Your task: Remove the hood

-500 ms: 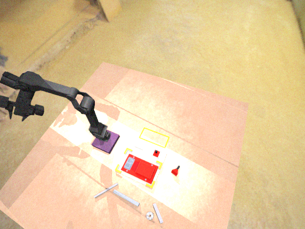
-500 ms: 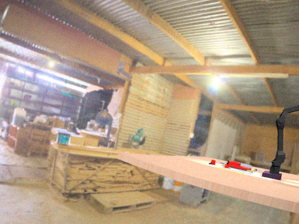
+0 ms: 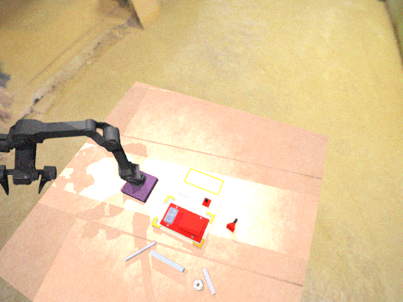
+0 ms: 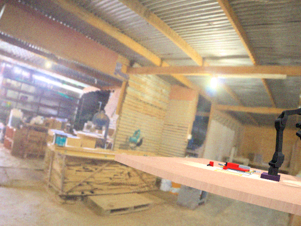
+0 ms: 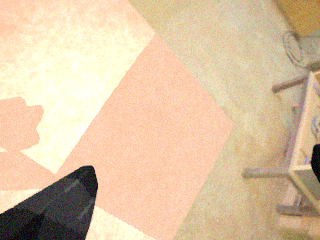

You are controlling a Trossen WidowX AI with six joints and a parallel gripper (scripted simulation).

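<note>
The red hood lies 560 mm ahead of my gripper tip, 100 mm to the left of it and 300 mm below it.
</note>
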